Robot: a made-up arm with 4 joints.
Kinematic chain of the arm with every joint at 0, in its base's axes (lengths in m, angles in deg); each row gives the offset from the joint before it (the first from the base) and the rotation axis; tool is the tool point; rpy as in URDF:
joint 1: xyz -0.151 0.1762 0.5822 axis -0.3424 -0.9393 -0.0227
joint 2: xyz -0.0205 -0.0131 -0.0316 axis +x
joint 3: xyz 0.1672 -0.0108 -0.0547 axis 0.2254 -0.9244 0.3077
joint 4: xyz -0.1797 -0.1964 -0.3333 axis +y
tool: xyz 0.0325 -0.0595 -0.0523 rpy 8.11 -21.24 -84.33
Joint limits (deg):
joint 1: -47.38..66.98
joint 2: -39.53..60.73
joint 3: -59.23..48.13
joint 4: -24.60..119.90
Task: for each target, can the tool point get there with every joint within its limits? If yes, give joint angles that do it. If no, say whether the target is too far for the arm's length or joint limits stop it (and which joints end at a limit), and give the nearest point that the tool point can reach.
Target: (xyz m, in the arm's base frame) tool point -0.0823 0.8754 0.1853
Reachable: no: too far | nearest point -0.1738 0.6352 0.1354 | short by 0.262 m
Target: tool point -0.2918 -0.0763 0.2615
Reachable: yes | joints 23.86 12.51 -43.27 3.12
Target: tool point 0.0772 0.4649 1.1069
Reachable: no: joint limits stop it (at a limit: joint 1, joint 2, joint 3, joint 4) | nearest point 0.4207 0.3617 0.6774 | short by 0.560 m
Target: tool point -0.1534 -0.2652 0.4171
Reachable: yes | joints 46.97 -22.64 -24.27 -11.03
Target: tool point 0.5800 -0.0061 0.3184
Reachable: no: too far | nearest point 0.4479 0.0247 0.3658 | short by 0.144 m
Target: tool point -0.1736 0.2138 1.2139
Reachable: no: joint limits stop it (at a limit: joint 1, joint 2, joint 3, joint 4) | nearest point -0.3074 -0.0141 0.8251 | short by 0.470 m
